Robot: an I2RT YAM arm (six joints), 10 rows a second.
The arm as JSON. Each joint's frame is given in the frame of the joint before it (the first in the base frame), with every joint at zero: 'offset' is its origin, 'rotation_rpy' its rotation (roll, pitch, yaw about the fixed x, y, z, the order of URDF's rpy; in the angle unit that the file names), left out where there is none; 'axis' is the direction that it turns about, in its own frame. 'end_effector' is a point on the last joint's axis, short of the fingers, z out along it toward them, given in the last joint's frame.
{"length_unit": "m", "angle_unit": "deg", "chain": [
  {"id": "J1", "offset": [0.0, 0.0, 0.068], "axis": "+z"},
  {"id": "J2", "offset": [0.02, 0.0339, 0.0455], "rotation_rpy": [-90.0, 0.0, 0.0], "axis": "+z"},
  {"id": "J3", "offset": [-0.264, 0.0, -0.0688], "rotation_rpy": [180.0, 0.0, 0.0], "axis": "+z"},
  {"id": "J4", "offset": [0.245, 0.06, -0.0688], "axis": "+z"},
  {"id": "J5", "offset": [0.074, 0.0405, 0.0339], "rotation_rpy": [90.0, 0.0, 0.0], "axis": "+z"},
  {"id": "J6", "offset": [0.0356, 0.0, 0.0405], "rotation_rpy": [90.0, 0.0, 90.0], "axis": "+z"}
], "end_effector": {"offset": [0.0, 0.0, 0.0], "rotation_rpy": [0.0, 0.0, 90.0]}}
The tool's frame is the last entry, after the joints.
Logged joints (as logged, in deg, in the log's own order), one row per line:
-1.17, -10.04, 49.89, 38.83, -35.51, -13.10
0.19, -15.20, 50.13, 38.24, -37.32, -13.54
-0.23, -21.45, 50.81, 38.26, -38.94, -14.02
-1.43, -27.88, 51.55, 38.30, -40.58, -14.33
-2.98, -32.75, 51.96, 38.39, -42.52, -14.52
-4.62, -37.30, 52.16, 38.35, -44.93, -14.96
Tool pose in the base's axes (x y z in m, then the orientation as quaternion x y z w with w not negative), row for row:
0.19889, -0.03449, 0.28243, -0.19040, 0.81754, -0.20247, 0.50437
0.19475, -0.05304, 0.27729, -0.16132, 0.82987, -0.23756, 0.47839
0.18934, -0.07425, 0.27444, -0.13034, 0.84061, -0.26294, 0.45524
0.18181, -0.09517, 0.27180, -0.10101, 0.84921, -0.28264, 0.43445
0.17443, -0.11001, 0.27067, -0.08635, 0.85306, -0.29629, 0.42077
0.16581, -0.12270, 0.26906, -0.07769, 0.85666, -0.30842, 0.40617
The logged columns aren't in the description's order. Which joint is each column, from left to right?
Columns, left to right: J5, J1, J2, J3, J6, J4.
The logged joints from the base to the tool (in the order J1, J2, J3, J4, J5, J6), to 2 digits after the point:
-10.04, 49.89, 38.83, -13.10, -1.17, -35.51
-15.20, 50.13, 38.24, -13.54, 0.19, -37.32
-21.45, 50.81, 38.26, -14.02, -0.23, -38.94
-27.88, 51.55, 38.30, -14.33, -1.43, -40.58
-32.75, 51.96, 38.39, -14.52, -2.98, -42.52
-37.30, 52.16, 38.35, -14.96, -4.62, -44.93

